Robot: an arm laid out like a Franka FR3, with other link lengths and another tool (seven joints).
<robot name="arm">
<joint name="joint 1" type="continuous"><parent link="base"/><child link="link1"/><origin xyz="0.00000 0.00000 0.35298" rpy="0.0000 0.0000 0.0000"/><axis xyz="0 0 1"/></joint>
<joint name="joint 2" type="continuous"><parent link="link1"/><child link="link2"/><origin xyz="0.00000 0.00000 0.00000" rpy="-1.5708 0.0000 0.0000"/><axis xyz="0 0 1"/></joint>
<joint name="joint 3" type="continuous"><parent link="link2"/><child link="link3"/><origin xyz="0.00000 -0.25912 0.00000" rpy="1.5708 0.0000 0.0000"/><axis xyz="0 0 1"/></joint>
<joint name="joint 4" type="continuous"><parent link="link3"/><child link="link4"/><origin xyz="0.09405 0.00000 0.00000" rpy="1.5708 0.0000 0.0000"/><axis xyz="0 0 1"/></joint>
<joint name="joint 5" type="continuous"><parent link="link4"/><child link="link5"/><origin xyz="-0.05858 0.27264 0.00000" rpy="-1.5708 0.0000 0.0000"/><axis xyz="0 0 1"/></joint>
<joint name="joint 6" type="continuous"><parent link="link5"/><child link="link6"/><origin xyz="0.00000 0.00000 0.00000" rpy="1.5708 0.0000 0.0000"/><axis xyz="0 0 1"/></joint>
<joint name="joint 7" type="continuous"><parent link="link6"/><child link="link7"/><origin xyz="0.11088 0.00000 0.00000" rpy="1.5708 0.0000 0.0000"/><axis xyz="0 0 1"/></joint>
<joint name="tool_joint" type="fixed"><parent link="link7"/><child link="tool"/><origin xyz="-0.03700 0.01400 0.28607" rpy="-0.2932 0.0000 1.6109"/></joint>
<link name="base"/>
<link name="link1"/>
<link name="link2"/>
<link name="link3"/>
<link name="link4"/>
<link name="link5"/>
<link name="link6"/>
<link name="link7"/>
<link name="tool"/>
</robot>
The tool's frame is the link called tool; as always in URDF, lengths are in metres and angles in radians. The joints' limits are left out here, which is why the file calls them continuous.
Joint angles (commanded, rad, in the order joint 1, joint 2, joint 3, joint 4, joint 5, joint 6, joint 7), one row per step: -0.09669, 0.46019, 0.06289, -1.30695, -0.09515, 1.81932, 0.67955; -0.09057, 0.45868, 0.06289, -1.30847, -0.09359, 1.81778, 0.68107; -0.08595, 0.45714, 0.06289, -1.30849, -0.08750, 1.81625, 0.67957; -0.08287, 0.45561, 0.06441, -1.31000, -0.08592, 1.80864, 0.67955; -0.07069, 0.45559, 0.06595, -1.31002, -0.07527, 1.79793, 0.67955; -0.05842, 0.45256, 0.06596, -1.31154, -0.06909, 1.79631, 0.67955; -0.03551, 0.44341, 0.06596, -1.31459, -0.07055, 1.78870, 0.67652; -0.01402, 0.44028, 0.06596, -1.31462, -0.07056, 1.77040, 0.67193; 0.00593, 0.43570, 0.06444, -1.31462, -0.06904, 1.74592, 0.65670; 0.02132, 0.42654, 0.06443, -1.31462, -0.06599, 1.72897, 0.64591; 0.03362, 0.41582, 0.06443, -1.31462, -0.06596, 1.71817, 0.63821
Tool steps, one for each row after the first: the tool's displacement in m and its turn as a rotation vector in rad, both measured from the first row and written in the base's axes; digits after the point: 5 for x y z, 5 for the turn. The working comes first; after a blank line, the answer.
Tool pose at each row, in the base's axes (x y z in m, rotation vector in rad; the steps are taken from these numbers as rounded here): 0.56551, -0.03272, 0.26592, 1.22023, -2.77370, -0.28407; 0.56500, -0.02878, 0.26607, 1.22564, -2.76989, -0.28667; 0.56484, -0.02466, 0.26678, 1.23350, -2.76769, -0.29445; 0.56252, -0.02169, 0.26644, 1.23541, -2.75919, -0.30127; 0.55974, -0.01127, 0.26555, 1.24748, -2.74472, -0.32168; 0.55921, -0.00278, 0.26657, 1.26355, -2.73775, -0.32900; 0.55688, 0.00941, 0.26994, 1.29655, -2.71707, -0.32433; 0.55156, 0.02083, 0.27020, 1.32148, -2.68550, -0.32891; 0.54433, 0.03022, 0.27089, 1.35242, -2.64406, -0.33569; 0.53955, 0.03852, 0.27467, 1.38024, -2.61840, -0.33983; 0.53671, 0.04454, 0.27971, 1.40449, -2.60267, -0.33653

-0.00051, 0.00394, 0.00015, 0.00155, 0.00140, 0.00425; -0.00067, 0.00806, 0.00086, 0.00733, 0.00135, 0.00909; -0.00299, 0.01103, 0.00052, 0.00957, 0.00884, 0.01284; -0.00577, 0.02145, -0.00037, 0.02074, 0.01933, 0.02381; -0.00630, 0.02994, 0.00065, 0.02651, 0.01949, 0.03493; -0.00863, 0.04213, 0.00402, 0.02409, 0.02148, 0.06088; -0.01395, 0.05355, 0.00428, 0.02320, 0.03716, 0.08601; -0.02118, 0.06294, 0.00497, 0.02252, 0.05811, 0.11826; -0.02596, 0.07124, 0.00875, 0.02404, 0.06668, 0.14318; -0.02880, 0.07726, 0.01379, 0.02276, 0.06731, 0.16271
